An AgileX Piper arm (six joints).
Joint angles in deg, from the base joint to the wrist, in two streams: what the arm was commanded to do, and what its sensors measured. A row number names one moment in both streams.
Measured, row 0: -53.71, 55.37, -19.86, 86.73, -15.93, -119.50
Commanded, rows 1 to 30: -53.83, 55.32, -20.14, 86.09, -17.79, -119.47; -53.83, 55.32, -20.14, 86.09, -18.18, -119.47; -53.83, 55.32, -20.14, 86.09, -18.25, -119.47; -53.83, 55.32, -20.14, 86.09, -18.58, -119.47; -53.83, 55.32, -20.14, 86.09, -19.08, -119.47; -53.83, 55.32, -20.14, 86.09, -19.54, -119.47; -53.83, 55.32, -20.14, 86.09, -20.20, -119.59; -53.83, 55.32, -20.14, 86.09, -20.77, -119.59; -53.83, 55.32, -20.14, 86.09, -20.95, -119.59; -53.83, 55.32, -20.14, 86.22, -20.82, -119.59; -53.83, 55.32, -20.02, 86.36, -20.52, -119.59; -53.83, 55.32, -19.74, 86.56, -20.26, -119.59; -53.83, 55.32, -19.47, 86.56, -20.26, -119.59; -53.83, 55.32, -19.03, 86.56, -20.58, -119.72; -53.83, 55.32, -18.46, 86.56, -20.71, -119.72; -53.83, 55.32, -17.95, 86.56, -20.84, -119.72; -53.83, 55.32, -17.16, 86.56, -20.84, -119.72; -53.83, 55.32, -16.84, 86.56, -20.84, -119.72; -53.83, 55.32, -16.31, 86.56, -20.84, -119.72; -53.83, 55.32, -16.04, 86.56, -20.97, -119.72; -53.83, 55.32, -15.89, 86.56, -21.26, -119.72; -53.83, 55.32, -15.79, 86.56, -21.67, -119.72; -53.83, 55.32, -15.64, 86.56, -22.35, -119.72; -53.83, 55.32, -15.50, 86.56, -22.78, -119.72; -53.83, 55.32, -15.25, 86.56, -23.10, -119.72; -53.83, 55.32, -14.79, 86.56, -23.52, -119.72; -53.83, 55.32, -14.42, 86.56, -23.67, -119.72; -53.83, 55.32, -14.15, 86.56, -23.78, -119.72; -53.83, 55.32, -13.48, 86.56, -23.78, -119.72; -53.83, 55.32, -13.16, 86.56, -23.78, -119.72
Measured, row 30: -53.59, 55.37, -15.01, 85.75, -21.79, -119.74
